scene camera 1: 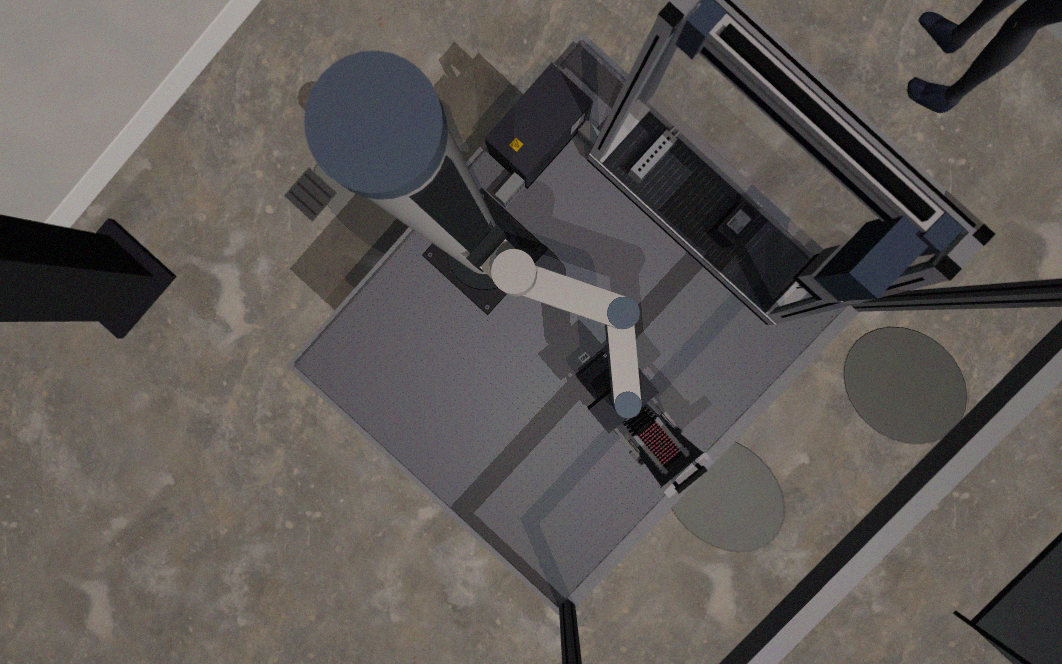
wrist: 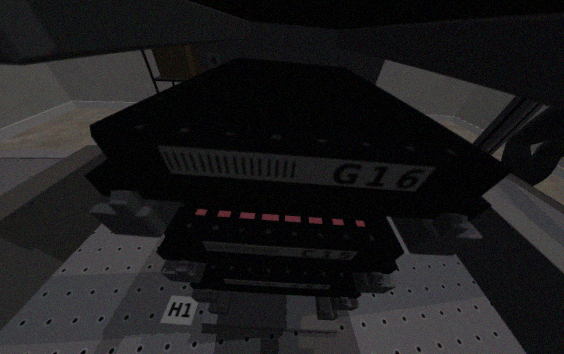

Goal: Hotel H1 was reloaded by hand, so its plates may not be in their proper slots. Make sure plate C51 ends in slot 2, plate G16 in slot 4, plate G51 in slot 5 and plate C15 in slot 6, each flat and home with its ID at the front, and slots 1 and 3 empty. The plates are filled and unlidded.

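Places are measured from the arm's base along level axes (x left, y back, z up), in centimetres.
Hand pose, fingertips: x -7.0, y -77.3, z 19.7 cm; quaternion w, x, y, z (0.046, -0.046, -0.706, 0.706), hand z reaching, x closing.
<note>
After its pixels a point has its place.
Plate G16 (wrist: 295,200) is large and close in the wrist view, with its ID strip facing the camera. It looks flat on the side ledges (wrist: 131,212) of hotel H1. Below it, plate C15 (wrist: 280,235) @[x -6.1, y -70.2, z 19.1 cm] shows red wells and a dim ID. The lower plate (wrist: 277,275) @[x -6.2, y -70.1, z 15.5 cm] has an unreadable ID. In scene camera 1, a plate with red wells (scene camera 1: 659,444) @[x -7.1, y -76.1, z 26.1 cm] lies high in the hotel (scene camera 1: 657,474) @[x -13.6, y -81.6, z 25.5 cm]. My gripper (wrist: 286,126) @[x -7.0, y -77.3, z 19.7 cm] (scene camera 1: 652,433) @[x -7.0, y -77.3, z 19.7 cm] is open, its fingers on both sides at about G16's level, holding nothing. Any contact is too dark to tell.
A dark mass (wrist: 295,12) @[x -6.8, y -76.2, z 24.9 cm] hangs close above G16. The H1 label (wrist: 179,310) @[x 3.6, y -71.6, z 1.3 cm] lies on the perforated deck (wrist: 75,285) @[x 16.1, y -74.5, z 1.3 cm] (scene camera 1: 438,391) @[x -45.3, y -20.0, z 1.3 cm]. A framed enclosure (scene camera 1: 681,227) @[x 47.7, y -42.3, z 6.2 cm] and a dark box (scene camera 1: 540,125) @[x 39.1, y 10.4, z 12.7 cm] stand on the deck. A transparent-looking shadow band crosses the deck.
</note>
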